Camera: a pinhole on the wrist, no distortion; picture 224 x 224 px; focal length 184.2 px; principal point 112.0 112.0 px. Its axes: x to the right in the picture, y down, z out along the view. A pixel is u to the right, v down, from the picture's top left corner.
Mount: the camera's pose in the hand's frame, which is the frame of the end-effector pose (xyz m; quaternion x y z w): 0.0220 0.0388 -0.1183 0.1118 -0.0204 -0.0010 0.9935
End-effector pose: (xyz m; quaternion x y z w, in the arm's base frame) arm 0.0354 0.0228 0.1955 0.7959 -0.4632 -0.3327 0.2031
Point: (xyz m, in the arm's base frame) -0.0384 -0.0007 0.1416
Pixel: 111.7 138.6
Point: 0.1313 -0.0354 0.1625
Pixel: outside the picture
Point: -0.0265 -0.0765 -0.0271
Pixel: 186.6 100.4
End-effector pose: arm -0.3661 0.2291 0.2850 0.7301 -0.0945 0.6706 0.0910
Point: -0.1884 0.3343 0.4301
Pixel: 208.9 28.9
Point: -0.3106 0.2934 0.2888
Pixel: 104.0 30.8
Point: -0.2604 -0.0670 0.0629
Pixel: outside the picture
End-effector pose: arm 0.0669 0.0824 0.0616 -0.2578 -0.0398 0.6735 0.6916
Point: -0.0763 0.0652 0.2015
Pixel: 59.1 177.2
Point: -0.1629 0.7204 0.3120
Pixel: outside the picture
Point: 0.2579 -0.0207 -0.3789
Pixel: behind the camera
